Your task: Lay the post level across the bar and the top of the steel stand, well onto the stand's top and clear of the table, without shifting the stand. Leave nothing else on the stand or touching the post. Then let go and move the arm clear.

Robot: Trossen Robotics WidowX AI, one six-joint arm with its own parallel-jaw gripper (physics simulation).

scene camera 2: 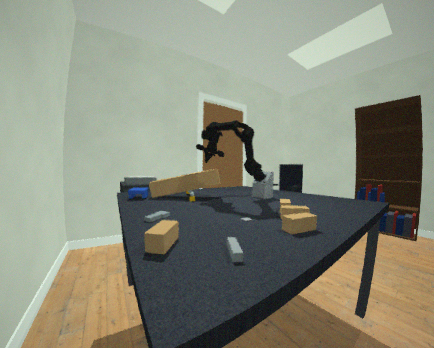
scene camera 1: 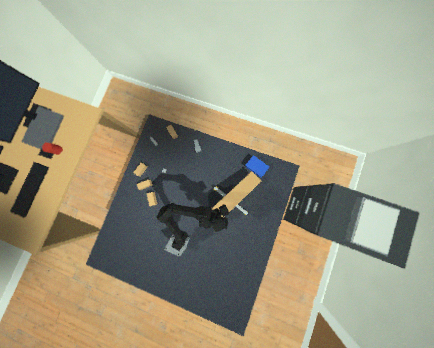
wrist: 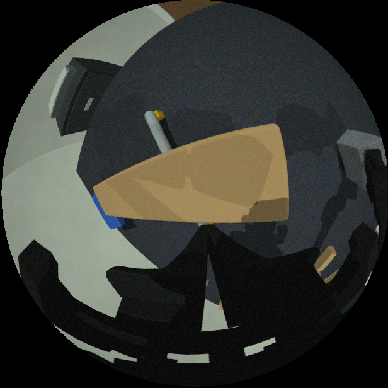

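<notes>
The post (scene camera 1: 240, 191) (scene camera 2: 185, 183) (wrist: 200, 175), a long tan beam, lies slanted across the grey bar (scene camera 1: 241, 208) (wrist: 158, 132), which has yellow supports. In scene camera 2 its left end is low and its right end raised. The low end is beside a blue block-like thing (scene camera 1: 257, 166) (scene camera 2: 138, 193) (wrist: 106, 211), seemingly the stand; whether they touch is unclear. My gripper (scene camera 1: 220, 212) (scene camera 2: 208, 159) (wrist: 206, 229) is shut and empty, above the post's raised end, with a gap in scene camera 2.
Several tan blocks (scene camera 1: 151, 199) (scene camera 2: 299, 223) and grey pieces (scene camera 1: 197, 145) (scene camera 2: 235, 250) lie on the dark table (scene camera 1: 200, 290) (scene camera 2: 200, 290), away from the post. A small white piece (scene camera 1: 164, 171) (scene camera 2: 246, 219) lies between them and the arm. A dark cabinet (scene camera 1: 325, 210) stands beyond the table edge.
</notes>
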